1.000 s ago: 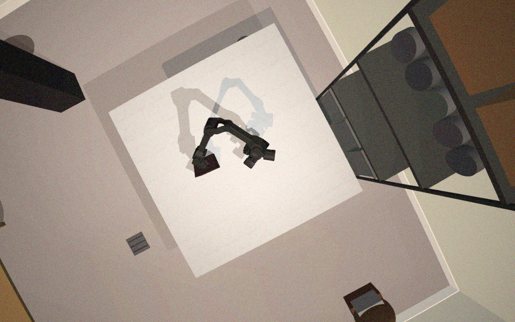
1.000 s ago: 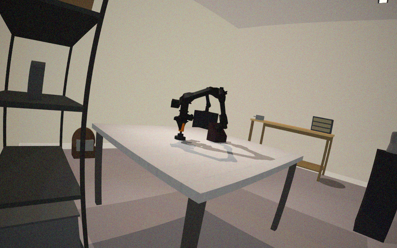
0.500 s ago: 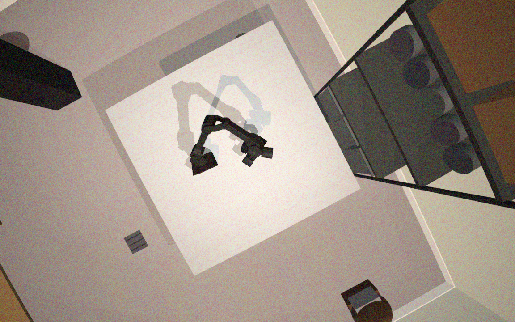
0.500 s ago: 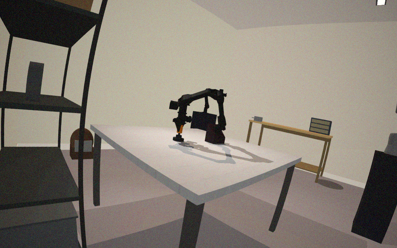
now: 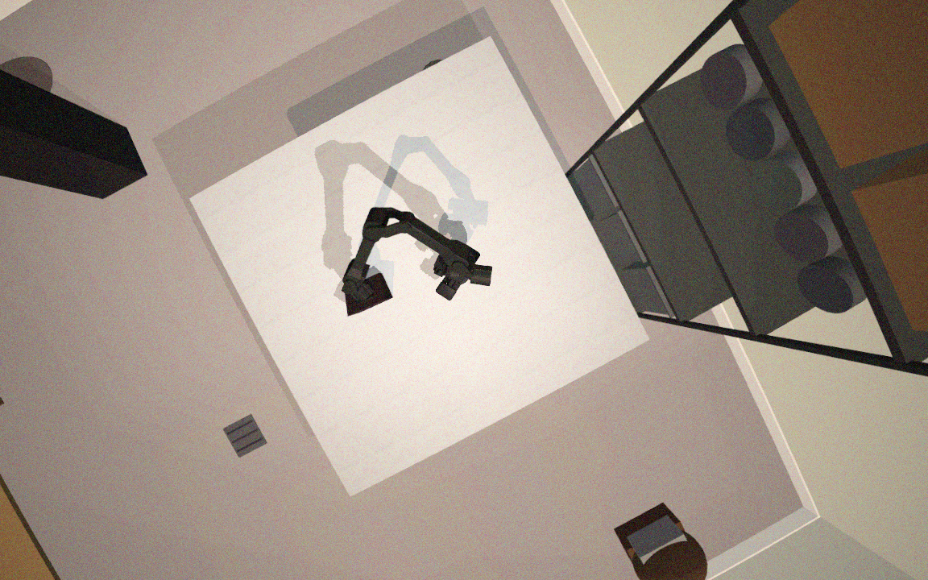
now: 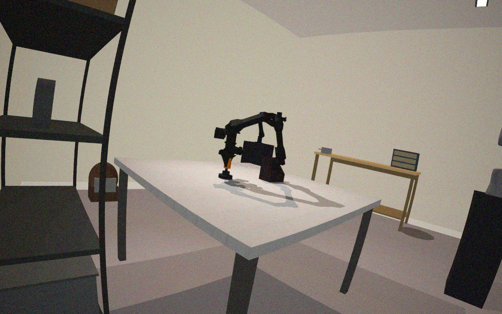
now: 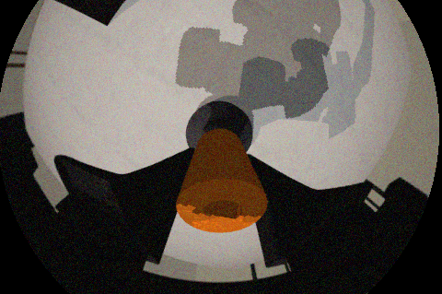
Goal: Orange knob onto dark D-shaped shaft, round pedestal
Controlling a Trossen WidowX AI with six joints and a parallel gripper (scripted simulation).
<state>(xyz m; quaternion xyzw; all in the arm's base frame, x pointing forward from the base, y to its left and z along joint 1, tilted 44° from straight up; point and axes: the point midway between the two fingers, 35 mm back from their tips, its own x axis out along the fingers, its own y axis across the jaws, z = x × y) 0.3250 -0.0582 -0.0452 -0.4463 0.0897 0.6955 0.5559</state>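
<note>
My gripper tip is 2 cm below the orange knob. The rest, counted from my gripper tip: dark round pedestal 4 cm below.
</note>
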